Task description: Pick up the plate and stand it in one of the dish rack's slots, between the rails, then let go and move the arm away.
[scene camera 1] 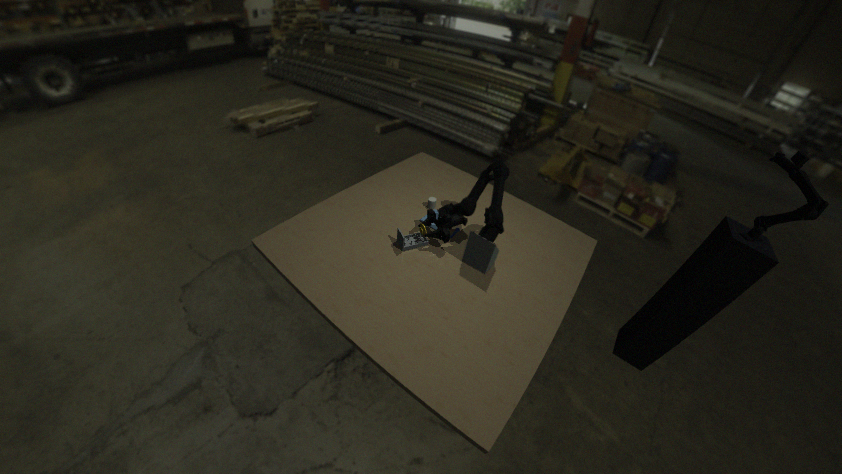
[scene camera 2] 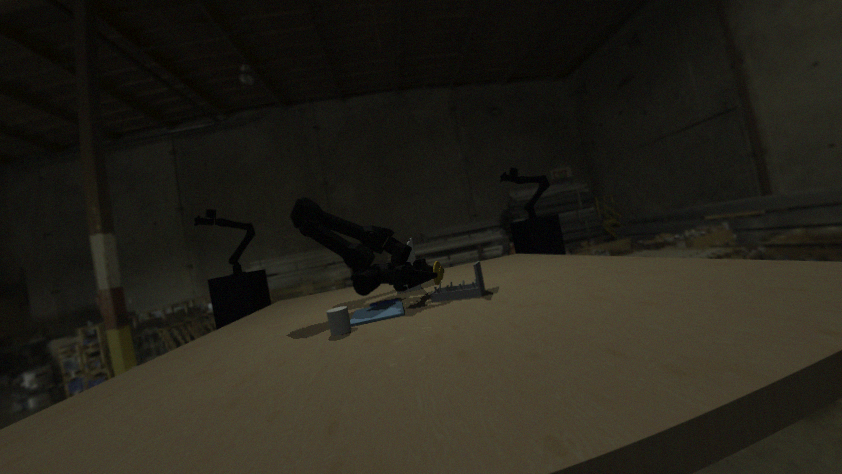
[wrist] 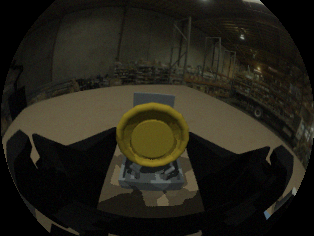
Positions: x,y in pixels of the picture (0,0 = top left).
Labels:
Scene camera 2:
gripper: 440,272
dish rack: 474,290
blue mat: 366,315
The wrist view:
gripper: 152,134
yellow plate: 152,134, held by the gripper
dish rack: 132,176

